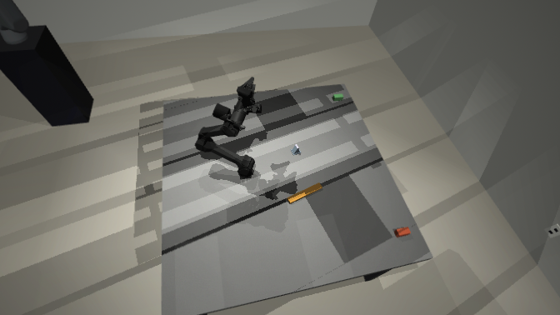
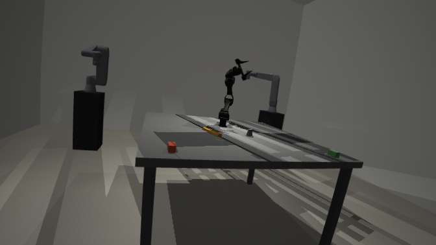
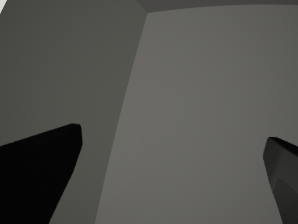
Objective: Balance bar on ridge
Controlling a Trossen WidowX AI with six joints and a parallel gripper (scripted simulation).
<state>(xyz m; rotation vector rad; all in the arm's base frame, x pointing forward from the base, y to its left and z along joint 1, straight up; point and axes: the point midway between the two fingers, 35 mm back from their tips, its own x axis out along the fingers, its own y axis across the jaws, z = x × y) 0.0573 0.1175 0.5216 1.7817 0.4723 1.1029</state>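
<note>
Now: gripper tip 23 cm short of the orange bar, 33 cm to the left of it and 53 cm above it. Round my gripper tip: green block (66 cm ahead, 36 cm to the left, 52 cm below); then red block (66 cm ahead, 64 cm to the right, 52 cm below).
</note>
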